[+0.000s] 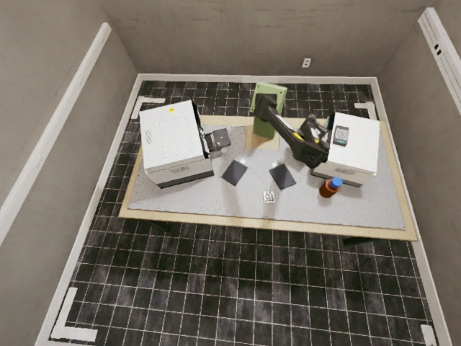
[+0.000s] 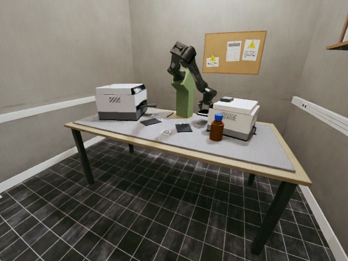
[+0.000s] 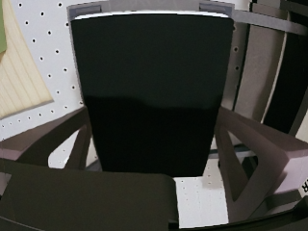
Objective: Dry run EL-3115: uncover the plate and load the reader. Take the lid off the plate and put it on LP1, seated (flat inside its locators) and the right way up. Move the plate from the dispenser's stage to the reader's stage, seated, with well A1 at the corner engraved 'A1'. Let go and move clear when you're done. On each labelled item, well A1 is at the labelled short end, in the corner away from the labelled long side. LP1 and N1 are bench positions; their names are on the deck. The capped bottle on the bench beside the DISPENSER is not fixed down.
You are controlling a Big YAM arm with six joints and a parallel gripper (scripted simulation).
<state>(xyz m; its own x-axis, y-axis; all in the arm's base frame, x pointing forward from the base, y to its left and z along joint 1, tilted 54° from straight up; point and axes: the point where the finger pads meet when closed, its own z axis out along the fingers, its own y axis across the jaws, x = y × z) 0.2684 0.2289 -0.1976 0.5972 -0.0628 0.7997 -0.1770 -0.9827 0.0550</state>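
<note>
Right now my hand is right at the dark flat lid. From my hand the other things lie so: brown capped bottle: 320 mm ahead, 140 mm to the left; white well plate: 10 mm below.
</note>
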